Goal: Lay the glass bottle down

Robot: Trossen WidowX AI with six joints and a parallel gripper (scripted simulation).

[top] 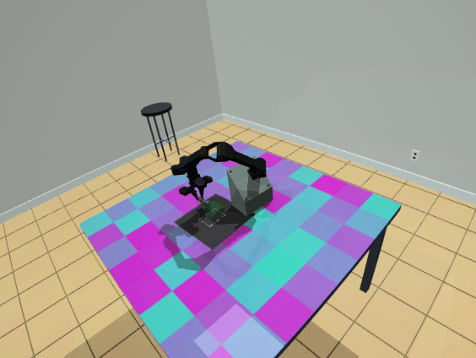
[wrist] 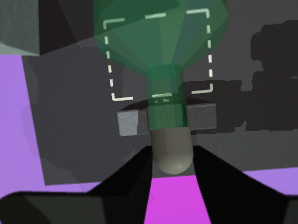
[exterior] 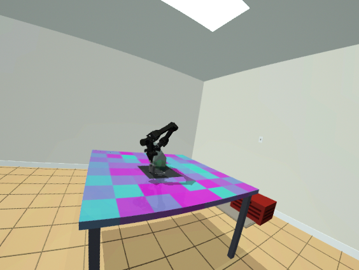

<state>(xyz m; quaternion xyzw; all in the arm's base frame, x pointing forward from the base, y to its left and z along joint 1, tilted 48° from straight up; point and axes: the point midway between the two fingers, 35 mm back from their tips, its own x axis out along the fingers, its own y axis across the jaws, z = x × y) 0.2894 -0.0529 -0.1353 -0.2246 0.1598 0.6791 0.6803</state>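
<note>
Right now my gripper tip is 5 cm to the right of the green glass bottle, 2 cm above it and 1 cm past it. Round my gripper tip: dark mat 9 cm to the left, 9 cm below, 1 cm behind.
</note>
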